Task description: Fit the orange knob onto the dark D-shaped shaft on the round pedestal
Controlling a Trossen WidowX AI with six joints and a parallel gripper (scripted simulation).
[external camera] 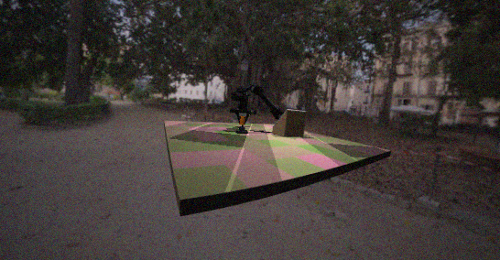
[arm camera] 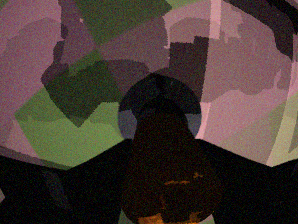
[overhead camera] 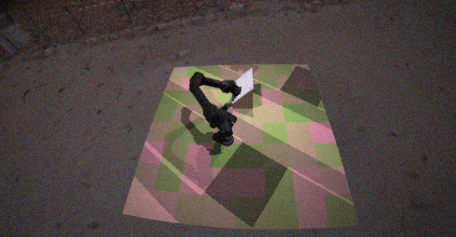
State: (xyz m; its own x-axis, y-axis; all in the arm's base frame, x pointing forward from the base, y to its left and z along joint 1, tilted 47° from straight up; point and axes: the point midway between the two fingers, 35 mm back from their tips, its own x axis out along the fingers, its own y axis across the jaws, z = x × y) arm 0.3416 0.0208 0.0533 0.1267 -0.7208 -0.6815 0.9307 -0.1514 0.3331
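Now: gripper tip 2 cm below the orange knob. The rest, counted from my gripper tip: round dark pedestal: 4 cm below.
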